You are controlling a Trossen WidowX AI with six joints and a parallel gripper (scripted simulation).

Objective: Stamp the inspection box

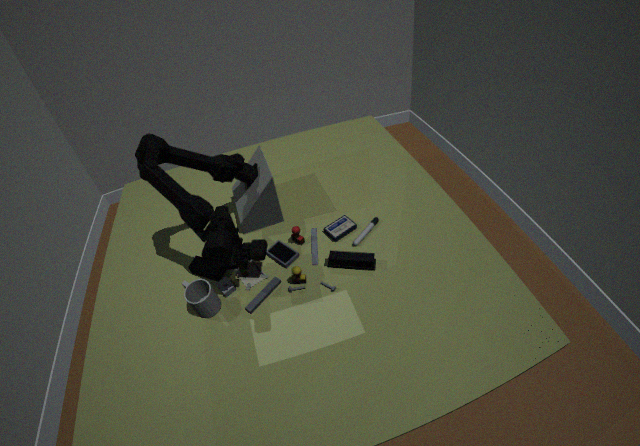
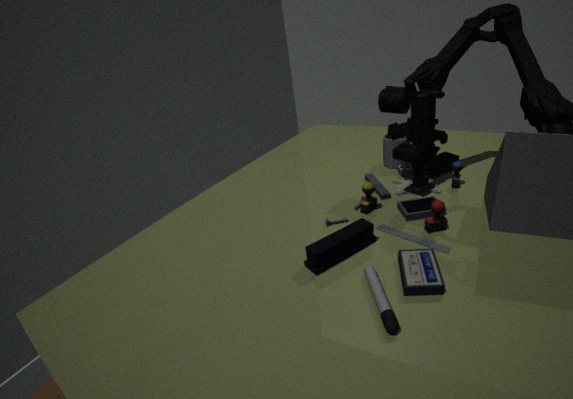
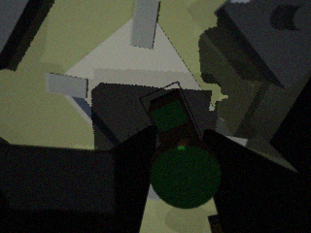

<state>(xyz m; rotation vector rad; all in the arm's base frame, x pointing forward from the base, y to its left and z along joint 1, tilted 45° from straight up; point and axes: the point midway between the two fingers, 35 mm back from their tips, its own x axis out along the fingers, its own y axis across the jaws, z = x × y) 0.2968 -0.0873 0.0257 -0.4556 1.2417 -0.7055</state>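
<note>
The green-knobbed stamp is right at my gripper tip. The rest, counted from my gripper tip: mug: 130 mm to the right, 90 mm ahead, 10 mm above; then dark ink pad: 130 mm to the left, 30 mm behind, 20 mm below; then blue-knobbed stamp: 90 mm behind, 30 mm to the right.
</note>
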